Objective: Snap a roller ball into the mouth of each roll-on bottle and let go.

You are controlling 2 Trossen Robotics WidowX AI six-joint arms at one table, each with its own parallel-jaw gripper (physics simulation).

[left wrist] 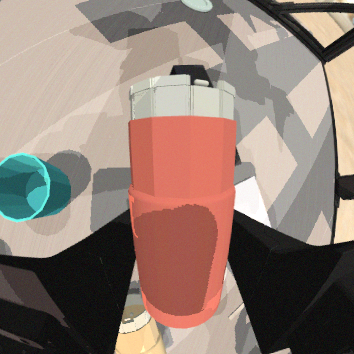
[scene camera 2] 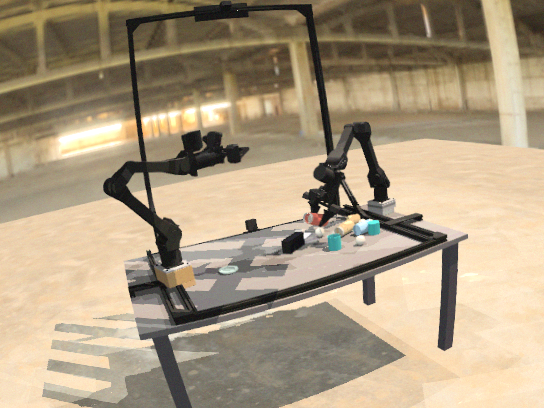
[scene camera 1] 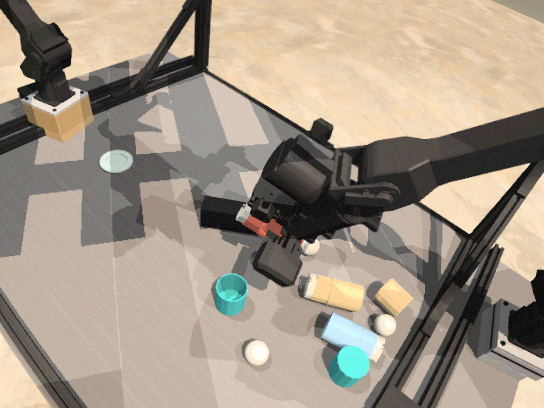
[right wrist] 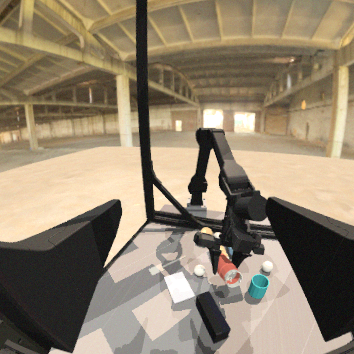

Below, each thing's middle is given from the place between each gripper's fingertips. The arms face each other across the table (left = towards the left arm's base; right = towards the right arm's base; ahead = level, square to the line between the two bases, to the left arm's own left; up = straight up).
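Scene:
Tan block [scene camera 1: 392,297], measured from my right hand: 38 cm below, 45 cm to the left, 6 cm ahead.
For my left hand, the tan block is 5 cm below it, 3 cm behind it and 23 cm to the left of it.

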